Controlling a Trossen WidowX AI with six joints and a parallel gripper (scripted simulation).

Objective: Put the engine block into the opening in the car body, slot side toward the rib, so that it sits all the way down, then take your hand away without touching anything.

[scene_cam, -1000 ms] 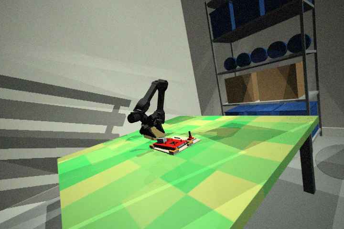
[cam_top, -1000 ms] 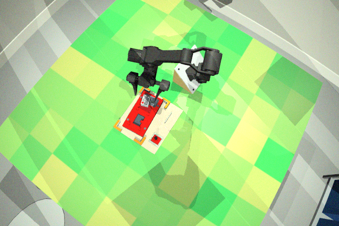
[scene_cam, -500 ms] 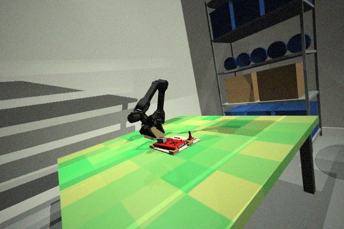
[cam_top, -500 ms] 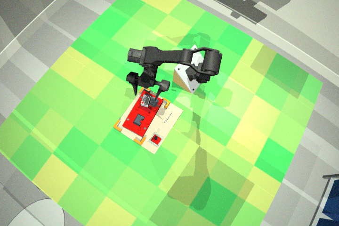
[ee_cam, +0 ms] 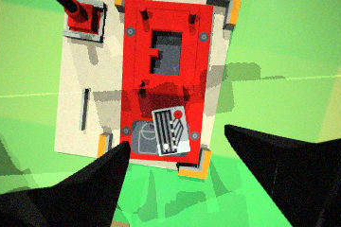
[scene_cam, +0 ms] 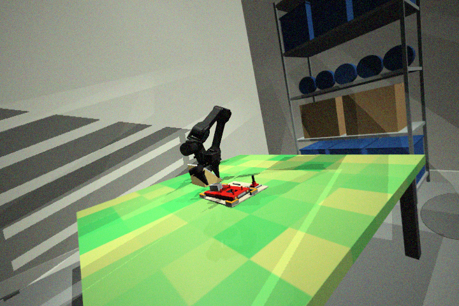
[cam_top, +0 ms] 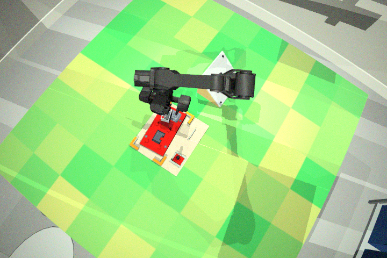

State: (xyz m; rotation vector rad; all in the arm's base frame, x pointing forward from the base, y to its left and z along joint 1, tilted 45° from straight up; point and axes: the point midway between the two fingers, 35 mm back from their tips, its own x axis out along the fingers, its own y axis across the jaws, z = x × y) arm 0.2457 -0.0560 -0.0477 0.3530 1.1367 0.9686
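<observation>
Right now the grey engine block is 3 cm below my gripper tip and 1 cm to the left of it.
</observation>
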